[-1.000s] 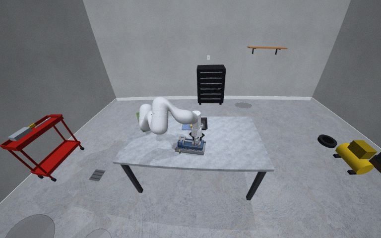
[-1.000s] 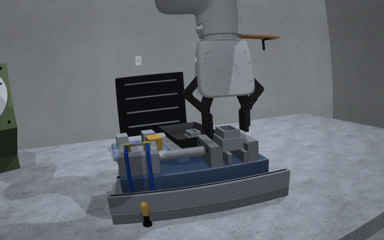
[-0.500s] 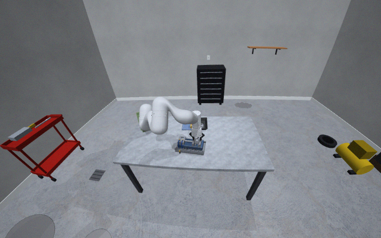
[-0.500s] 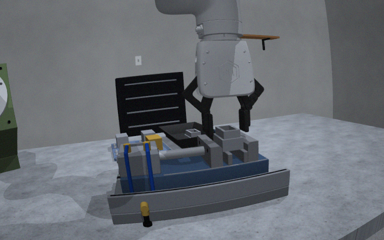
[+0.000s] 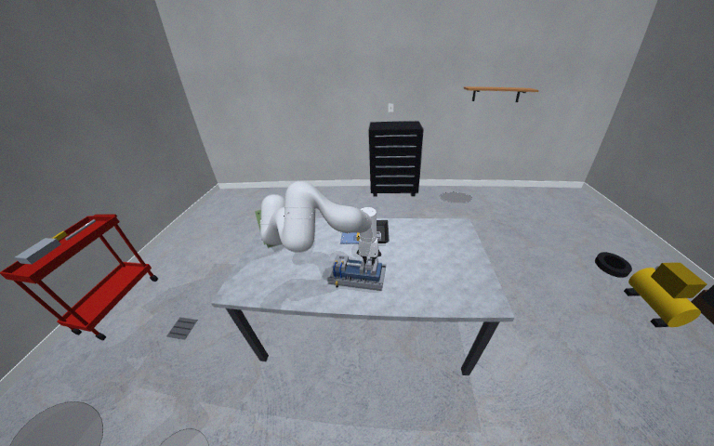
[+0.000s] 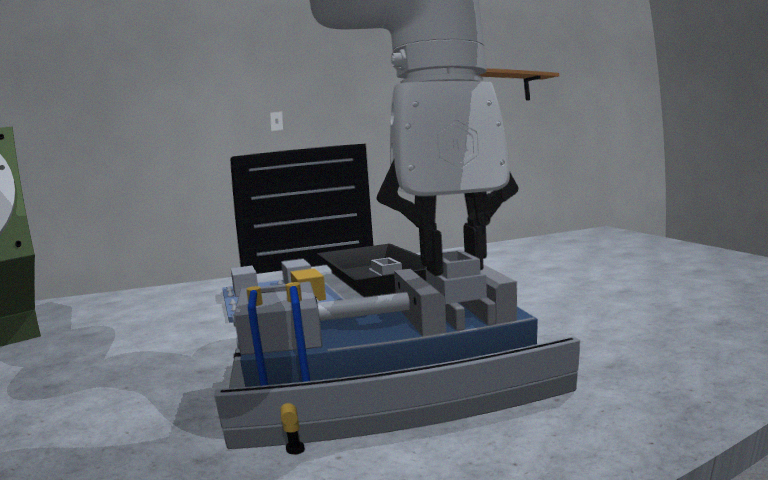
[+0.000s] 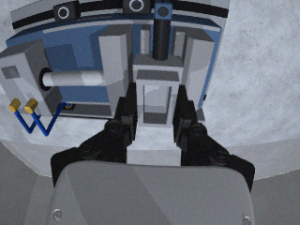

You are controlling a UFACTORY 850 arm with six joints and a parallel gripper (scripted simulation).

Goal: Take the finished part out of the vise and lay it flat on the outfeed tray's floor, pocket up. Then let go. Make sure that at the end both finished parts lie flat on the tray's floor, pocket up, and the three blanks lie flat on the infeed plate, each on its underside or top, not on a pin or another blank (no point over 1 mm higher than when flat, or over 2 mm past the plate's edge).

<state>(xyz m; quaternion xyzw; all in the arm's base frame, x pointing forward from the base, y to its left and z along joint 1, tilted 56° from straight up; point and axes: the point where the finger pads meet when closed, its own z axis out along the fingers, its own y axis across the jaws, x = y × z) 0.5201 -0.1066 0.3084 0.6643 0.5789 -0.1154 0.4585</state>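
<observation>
Right now the vise is 60 mm behind my hand, 20 mm to the left of it and 80 mm below it. From my hand the other things lie so: yellow block 10 mm behind, 340 mm to the left, 100 mm below.
</observation>
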